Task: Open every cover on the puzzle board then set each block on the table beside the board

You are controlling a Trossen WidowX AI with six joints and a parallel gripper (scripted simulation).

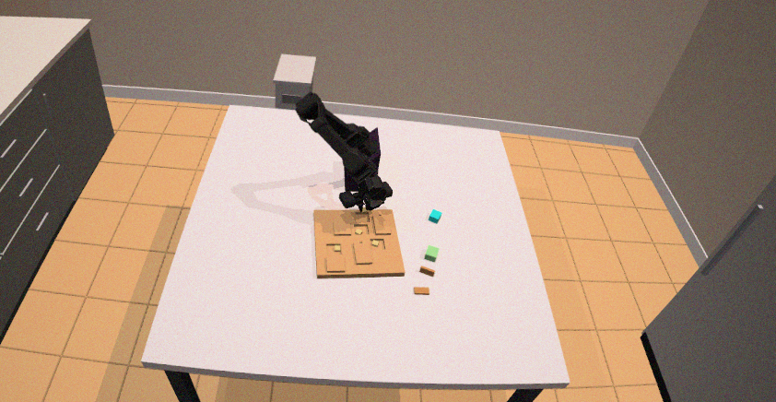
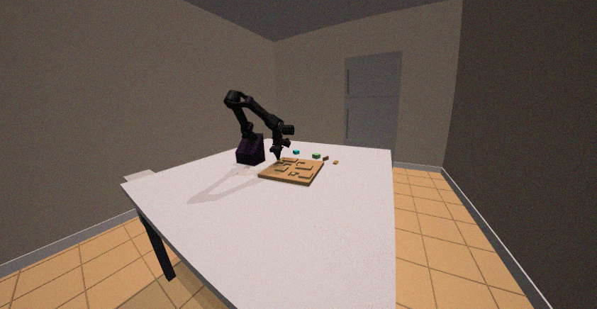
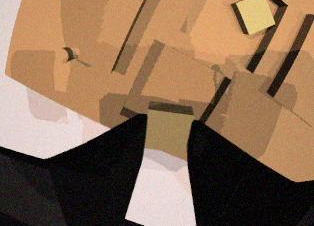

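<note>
Now: gripper tip 20 mm past the cyan block, 280 mm to the right of it and 40 mm above it. Also, from my gripper tip: dark brown block 240 mm ahead, 210 mm to the left, 40 mm below; then green block 160 mm ahead, 240 mm to the left, 40 mm below.
</note>
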